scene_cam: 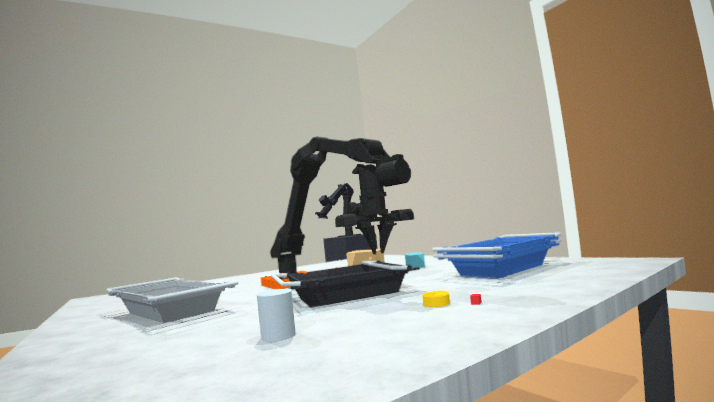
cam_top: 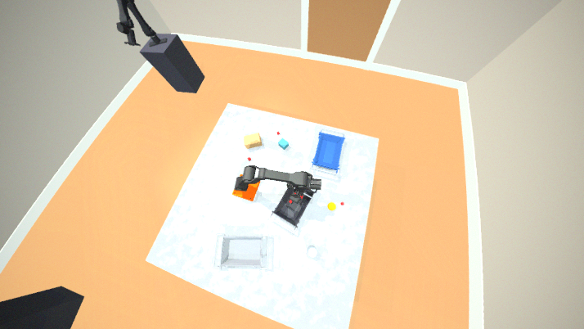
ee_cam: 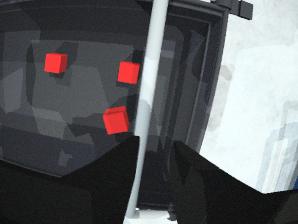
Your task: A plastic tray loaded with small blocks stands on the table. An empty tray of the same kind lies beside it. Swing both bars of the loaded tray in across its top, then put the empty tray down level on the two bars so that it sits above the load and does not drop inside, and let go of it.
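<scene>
Now: gripper tip 42 cm to the left of the grey tray, 28 cm past it and 4 cm above it. The rest, counted from my gripper tip: cyan cube 33 cm to the left, 19 cm behind, 7 cm below; grey cylinder 34 cm to the right, 13 cm ahead, 5 cm below; yellow disc 22 cm ahead, 8 cm below, 6 cm to the right.
</scene>
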